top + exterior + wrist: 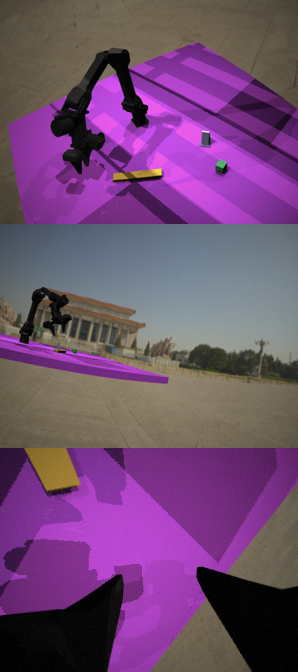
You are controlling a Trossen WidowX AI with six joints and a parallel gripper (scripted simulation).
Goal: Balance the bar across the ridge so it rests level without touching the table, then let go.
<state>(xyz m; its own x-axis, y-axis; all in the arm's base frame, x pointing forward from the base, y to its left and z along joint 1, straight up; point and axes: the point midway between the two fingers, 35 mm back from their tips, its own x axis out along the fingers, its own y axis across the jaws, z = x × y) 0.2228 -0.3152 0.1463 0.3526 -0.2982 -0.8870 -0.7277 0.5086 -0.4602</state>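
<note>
Now: the yellow bar 170 mm to the left of my gripper tip, 110 mm below it and 50 mm ahead of it. From my gripper tip the other things lie so: small green cube: 450 mm to the left, 200 mm ahead, 100 mm below.
</note>
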